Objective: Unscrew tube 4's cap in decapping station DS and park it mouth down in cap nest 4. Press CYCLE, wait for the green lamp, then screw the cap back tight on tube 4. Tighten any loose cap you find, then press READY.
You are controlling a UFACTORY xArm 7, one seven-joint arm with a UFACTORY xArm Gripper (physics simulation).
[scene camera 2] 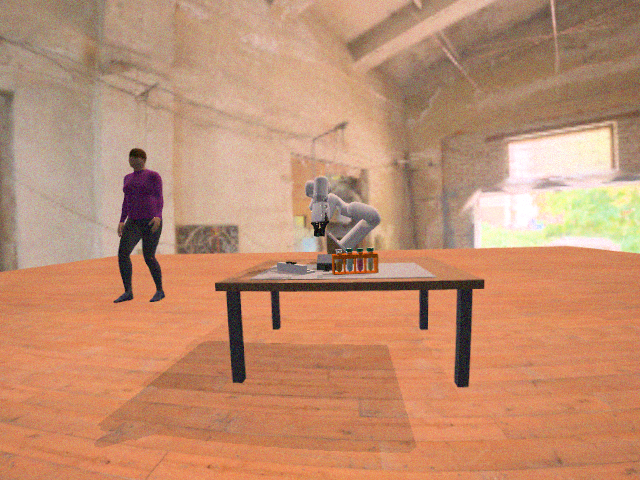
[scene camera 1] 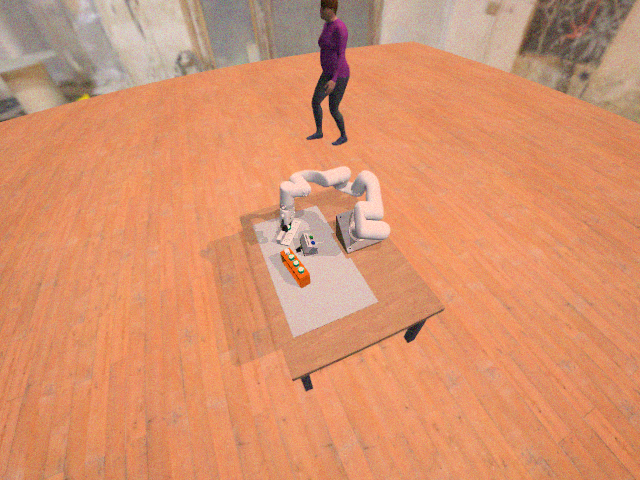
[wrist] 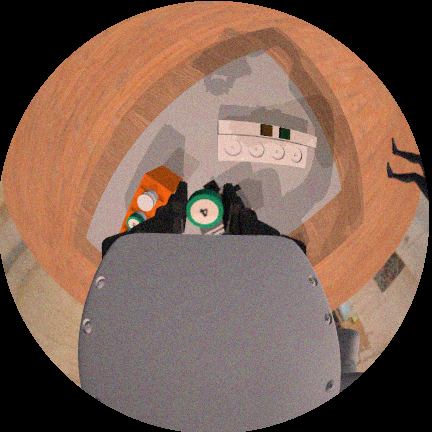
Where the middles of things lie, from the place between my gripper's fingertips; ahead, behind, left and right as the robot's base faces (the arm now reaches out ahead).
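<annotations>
The cap marked 4 (wrist: 204, 208) is sitting 10 mm above my hand, 10 mm behind it and 10 mm to the left of it at the moment.
</annotations>
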